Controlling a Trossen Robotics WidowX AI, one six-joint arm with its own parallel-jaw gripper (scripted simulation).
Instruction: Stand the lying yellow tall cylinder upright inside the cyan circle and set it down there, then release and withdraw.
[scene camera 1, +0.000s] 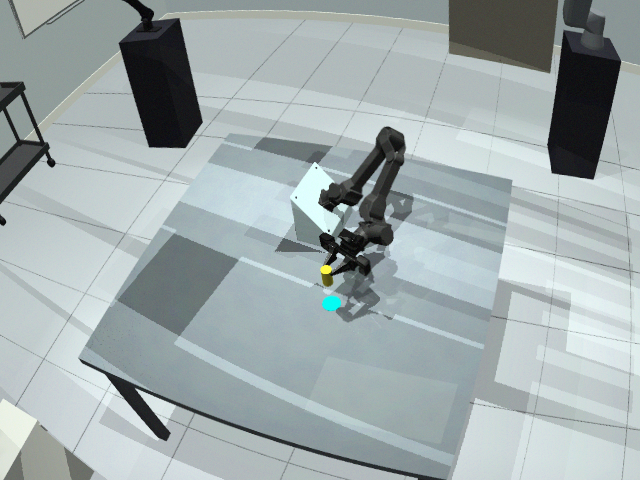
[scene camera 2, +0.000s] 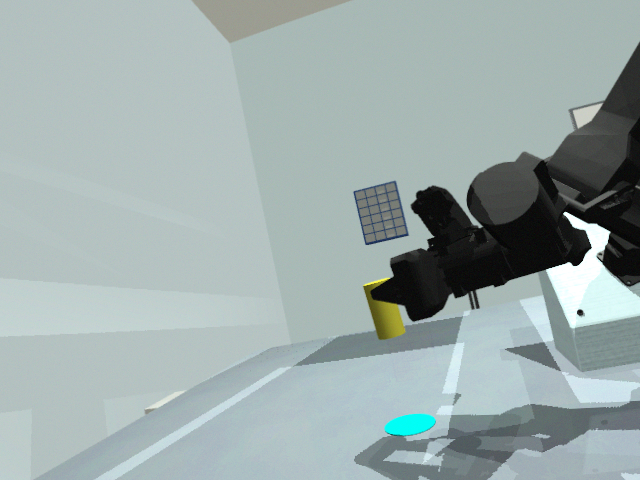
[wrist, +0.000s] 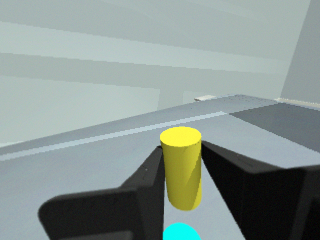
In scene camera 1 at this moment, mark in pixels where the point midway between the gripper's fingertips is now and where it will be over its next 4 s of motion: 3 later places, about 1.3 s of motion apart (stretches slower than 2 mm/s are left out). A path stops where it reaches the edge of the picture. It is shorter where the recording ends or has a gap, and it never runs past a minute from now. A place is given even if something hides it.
The gripper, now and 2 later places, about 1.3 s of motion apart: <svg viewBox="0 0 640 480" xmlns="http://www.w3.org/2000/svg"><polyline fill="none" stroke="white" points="326,272 328,281 329,293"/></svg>
